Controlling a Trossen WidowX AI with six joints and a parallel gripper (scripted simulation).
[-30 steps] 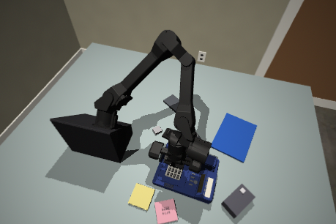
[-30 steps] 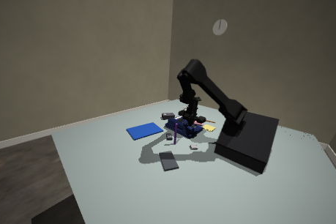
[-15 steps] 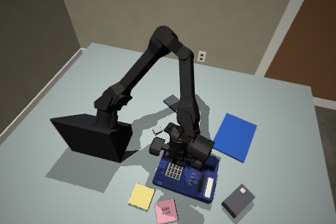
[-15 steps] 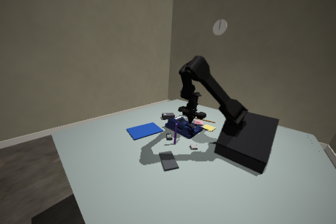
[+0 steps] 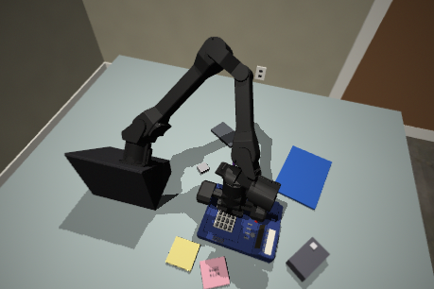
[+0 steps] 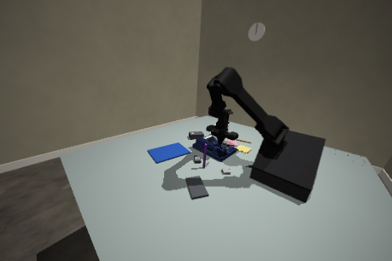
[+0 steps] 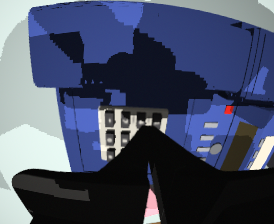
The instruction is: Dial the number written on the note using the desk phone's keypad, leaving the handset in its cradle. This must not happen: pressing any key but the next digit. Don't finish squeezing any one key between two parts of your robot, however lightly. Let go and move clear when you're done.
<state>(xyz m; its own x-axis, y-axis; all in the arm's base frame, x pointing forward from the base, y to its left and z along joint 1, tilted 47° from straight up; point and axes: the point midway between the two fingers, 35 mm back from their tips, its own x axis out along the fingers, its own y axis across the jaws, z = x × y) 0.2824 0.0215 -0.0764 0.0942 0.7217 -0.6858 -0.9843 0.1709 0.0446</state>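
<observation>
The dark blue desk phone lies 60 mm below my hand and 40 mm ahead of it. From my hand the other things lie so: handset: 50 mm to the left, 40 mm ahead, 30 mm below; small grey item: 160 mm to the left, 110 mm behind, 70 mm below; purple pen: 200 mm to the left, 10 mm below, 10 mm behind.
</observation>
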